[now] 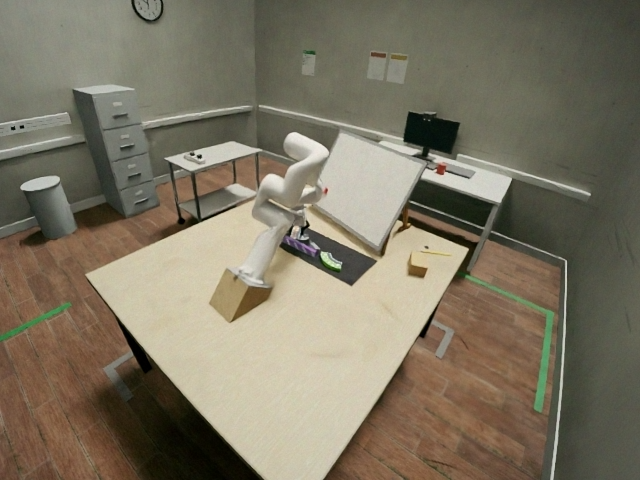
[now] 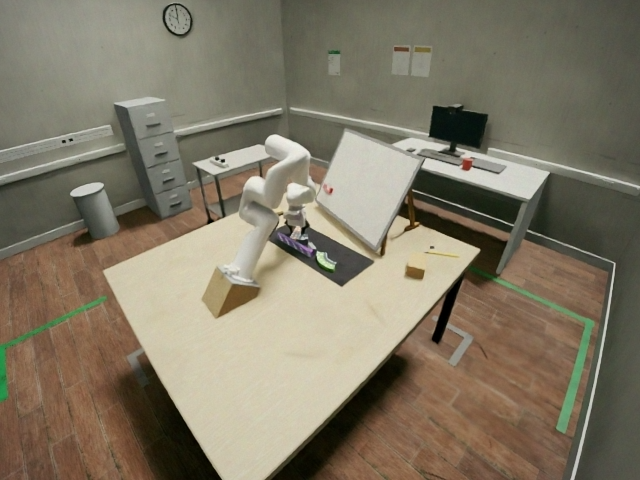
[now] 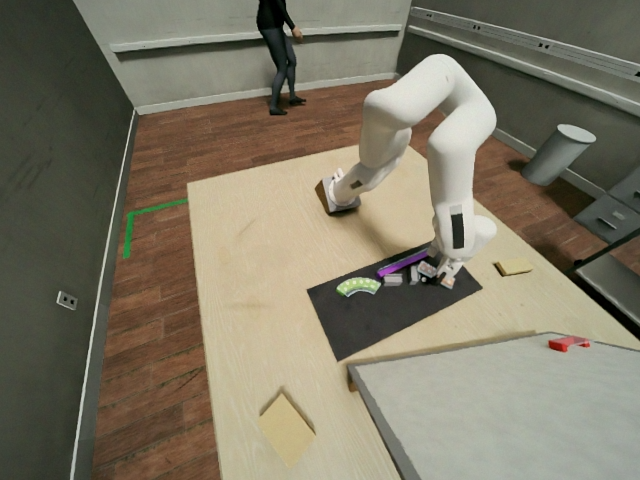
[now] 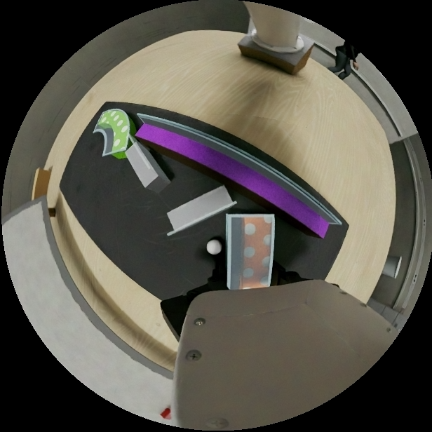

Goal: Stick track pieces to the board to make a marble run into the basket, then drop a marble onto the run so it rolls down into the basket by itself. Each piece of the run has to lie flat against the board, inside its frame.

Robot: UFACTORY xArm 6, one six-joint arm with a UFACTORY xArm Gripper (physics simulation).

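Places are measured from the arm's base along level axes (x back, y right, z up), in millimetres.
Where they show: gripper, fingertip midpoint: (image 1: 296,235) (image 2: 297,235) (image 3: 435,278); arm's base at its link origin: (image 1: 250,277) (image 2: 238,275) (image 3: 342,191).
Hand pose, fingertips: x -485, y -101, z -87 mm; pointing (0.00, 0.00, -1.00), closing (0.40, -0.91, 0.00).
Observation:
Each offset is from my fingertips to the top centre of the thing. "pt": to the spot under its first point. Level surfaces: height alone.
My gripper (image 3: 438,275) (image 4: 244,270) points down over the dark mat @[dz +1 mm] (image 1: 354,268) (image 2: 346,269) (image 3: 361,325) (image 4: 95,200), its fingers shut across the orange dotted track piece @[pt dx +39, dy +12, dz +22 mm] (image 3: 427,268) (image 4: 257,245), at mat level. A white marble (image 4: 214,246) lies beside that piece. A long purple track piece @[pt dx +110, dy +112, dz +33 mm] (image 1: 302,246) (image 2: 295,244) (image 3: 403,263) (image 4: 235,172), a green curved piece @[pt dx +121, dy +282, dz +22 mm] (image 1: 330,261) (image 2: 325,261) (image 3: 358,283) (image 4: 118,127) and two grey pieces (image 4: 146,164) (image 4: 200,207) lie on the mat. A red piece @[pt dx -309, dy -18, dz +159 mm] (image 2: 328,189) (image 3: 568,343) is on the tilted white board @[pt dx -277, dy +292, dz +281 mm] (image 1: 372,186) (image 2: 369,180) (image 3: 491,413). No basket shows.
Wooden blocks @[dx -113, dy +652, dz +57 mm] (image 1: 417,264) (image 2: 415,265) (image 3: 286,430) @[dx -124, dy -300, dz +28 mm] (image 3: 514,266) stand on the table. A yellow pencil @[dx -306, dy +708, dz +5 mm] (image 1: 435,253) (image 2: 442,253) lies near one. The board's raised edge (image 4: 90,305) is near the mat. A person (image 3: 279,51) stands behind the table.

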